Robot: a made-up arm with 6 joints. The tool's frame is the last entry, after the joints.
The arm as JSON. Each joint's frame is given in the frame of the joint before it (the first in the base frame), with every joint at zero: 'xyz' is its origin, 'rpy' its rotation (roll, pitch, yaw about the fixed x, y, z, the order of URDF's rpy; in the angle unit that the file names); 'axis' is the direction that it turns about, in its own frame. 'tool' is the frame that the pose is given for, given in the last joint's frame.
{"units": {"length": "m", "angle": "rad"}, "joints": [
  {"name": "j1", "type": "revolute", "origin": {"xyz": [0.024, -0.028, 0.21], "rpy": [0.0, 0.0, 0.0]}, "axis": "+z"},
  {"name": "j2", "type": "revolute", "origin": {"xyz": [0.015, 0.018, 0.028], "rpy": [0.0, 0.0, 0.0]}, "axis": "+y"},
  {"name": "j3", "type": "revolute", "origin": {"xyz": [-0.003, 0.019, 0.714], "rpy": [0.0, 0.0, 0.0]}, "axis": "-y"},
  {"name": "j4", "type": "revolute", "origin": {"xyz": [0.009, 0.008, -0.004], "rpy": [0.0, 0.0, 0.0]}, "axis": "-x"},
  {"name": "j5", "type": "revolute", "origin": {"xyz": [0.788, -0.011, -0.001], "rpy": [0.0, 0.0, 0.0]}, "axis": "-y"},
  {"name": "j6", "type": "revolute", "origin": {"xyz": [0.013, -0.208, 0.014], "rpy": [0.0, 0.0, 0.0]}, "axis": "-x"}
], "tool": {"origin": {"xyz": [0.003, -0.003, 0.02], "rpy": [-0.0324, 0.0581, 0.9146]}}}
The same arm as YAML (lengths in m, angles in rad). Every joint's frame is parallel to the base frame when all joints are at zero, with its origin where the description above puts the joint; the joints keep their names.
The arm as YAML. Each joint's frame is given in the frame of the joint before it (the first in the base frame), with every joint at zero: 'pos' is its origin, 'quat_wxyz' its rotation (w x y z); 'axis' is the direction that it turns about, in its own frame. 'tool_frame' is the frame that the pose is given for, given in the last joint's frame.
length_unit: m
angle_unit: rad
joints:
  - joint: j1
    pos: [0.024, -0.028, 0.21]
    quat_wxyz: [1.0, 0.0, 0.0, 0.0]
    axis: [0.0, 0.0, 1.0]
  - joint: j2
    pos: [0.015, 0.018, 0.028]
    quat_wxyz: [1.0, 0.0, 0.0, 0.0]
    axis: [0.0, 1.0, 0.0]
  - joint: j3
    pos: [-0.003, 0.019, 0.714]
    quat_wxyz: [1.0, 0.0, 0.0, 0.0]
    axis: [0.0, -1.0, 0.0]
  - joint: j4
    pos: [0.009, 0.008, -0.004]
    quat_wxyz: [1.0, 0.0, 0.0, 0.0]
    axis: [-1.0, 0.0, 0.0]
  - joint: j5
    pos: [0.788, -0.011, -0.001]
    quat_wxyz: [1.0, 0.0, 0.0, 0.0]
    axis: [0.0, -1.0, 0.0]
  - joint: j6
    pos: [0.013, -0.208, 0.014]
    quat_wxyz: [1.0, 0.0, 0.0, 0.0]
    axis: [-1.0, 0.0, 0.0]
tool_frame:
  pos: [0.003, -0.003, 0.02]
  quat_wxyz: [0.896544, -0.027352, 0.018909, 0.441705]

